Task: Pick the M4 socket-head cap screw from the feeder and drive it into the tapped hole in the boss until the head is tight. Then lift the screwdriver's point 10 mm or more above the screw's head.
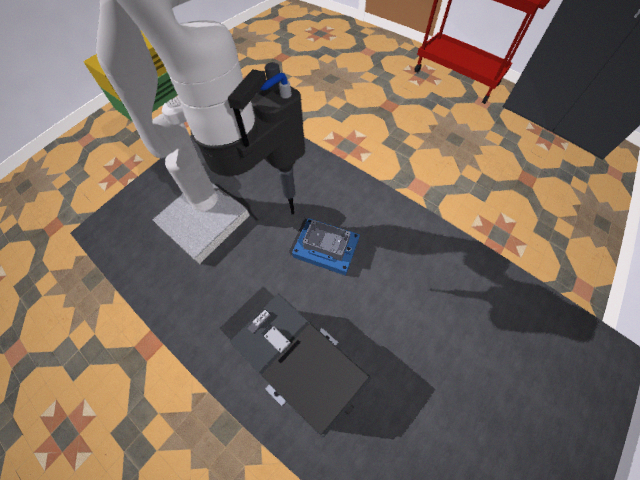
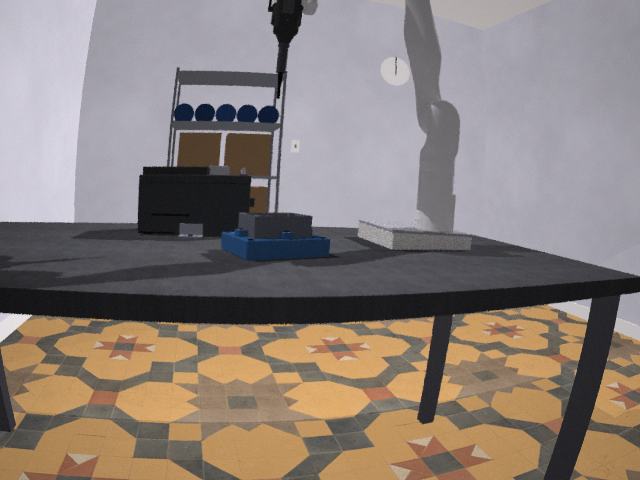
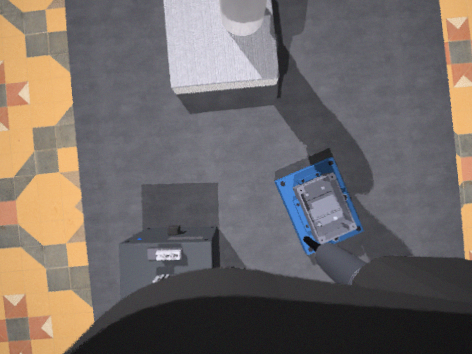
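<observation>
My screwdriver (image 1: 292,210) (image 2: 278,95) (image 3: 307,241) points down, its thin black tip in the air high above the table. Whether a screw sits on the tip is too small to tell. The dark box-shaped feeder (image 1: 316,379) (image 2: 193,201) (image 3: 197,257) stands on the table, with small silver parts at one end. No single cap screw can be made out there. A grey open-topped housing (image 1: 326,240) (image 2: 276,225) (image 3: 325,207) sits on a blue fixture (image 1: 320,259) (image 2: 284,248) (image 3: 291,200). Small round features show inside the housing; the boss with the tapped hole cannot be singled out.
The arm's pale square base plate (image 1: 180,224) (image 2: 431,241) (image 3: 200,55) stands near the fixture on the dark table (image 1: 465,361) (image 2: 361,279) (image 3: 115,135). A red cart (image 1: 462,60) and a dark cabinet (image 1: 571,77) stand on the floor. A shelf unit (image 2: 227,78) stands by the wall.
</observation>
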